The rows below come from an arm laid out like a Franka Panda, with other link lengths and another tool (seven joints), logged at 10 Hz.
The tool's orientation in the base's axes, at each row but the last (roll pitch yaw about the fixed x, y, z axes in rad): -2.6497, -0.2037, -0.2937; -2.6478, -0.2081, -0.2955; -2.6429, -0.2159, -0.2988; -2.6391, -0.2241, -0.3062; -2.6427, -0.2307, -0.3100; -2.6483, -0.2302, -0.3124; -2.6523, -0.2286, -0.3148; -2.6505, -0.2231, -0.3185; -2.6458, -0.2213, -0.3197; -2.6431, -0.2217, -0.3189; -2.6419, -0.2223, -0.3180; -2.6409, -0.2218, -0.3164; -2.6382, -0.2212, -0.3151
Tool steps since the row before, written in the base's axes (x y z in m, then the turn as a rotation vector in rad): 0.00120, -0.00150, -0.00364, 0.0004, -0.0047, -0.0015; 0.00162, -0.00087, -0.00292, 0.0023, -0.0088, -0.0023; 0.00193, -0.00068, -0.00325, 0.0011, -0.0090, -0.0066; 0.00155, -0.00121, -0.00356, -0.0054, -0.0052, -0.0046; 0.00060, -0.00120, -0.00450, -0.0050, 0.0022, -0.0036; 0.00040, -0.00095, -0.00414, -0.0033, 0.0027, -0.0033; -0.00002, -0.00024, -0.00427, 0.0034, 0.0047, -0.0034; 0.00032, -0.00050, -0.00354, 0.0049, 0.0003, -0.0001; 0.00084, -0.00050, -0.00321, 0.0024, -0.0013, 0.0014; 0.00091, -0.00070, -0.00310, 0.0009, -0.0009, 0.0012; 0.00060, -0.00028, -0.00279, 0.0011, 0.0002, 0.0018; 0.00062, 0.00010, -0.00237, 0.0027, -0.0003, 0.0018; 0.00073, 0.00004, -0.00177, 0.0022, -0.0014, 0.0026
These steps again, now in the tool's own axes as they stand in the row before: 0.00081, 0.00279, 0.00291, 0.0014, 0.0047, -0.0005; 0.00116, 0.00185, 0.00267, 0.0042, 0.0084, -0.0008; 0.00130, 0.00180, 0.00313, 0.0022, 0.0107, 0.0024; 0.00101, 0.00247, 0.00307, -0.0045, 0.0075, 0.0001; -0.00012, 0.00304, 0.00358, -0.0061, 0.0006, 0.0023; -0.00029, 0.00267, 0.00332, -0.0046, -0.0003, 0.0028; -0.00091, 0.00217, 0.00357, 0.0010, -0.0031, 0.0059; -0.00033, 0.00201, 0.00296, 0.0044, -0.0011, 0.0018; 0.00023, 0.00177, 0.00284, 0.0029, 0.0001, -0.0009; 0.00038, 0.00189, 0.00268, 0.0014, 0.0001, -0.0011; 0.00003, 0.00144, 0.00248, 0.0014, -0.0012, -0.0011; 0.00002, 0.00092, 0.00227, 0.0030, -0.0010, -0.0008; 0.00028, 0.00067, 0.00177, 0.0030, -0.0004, -0.0020
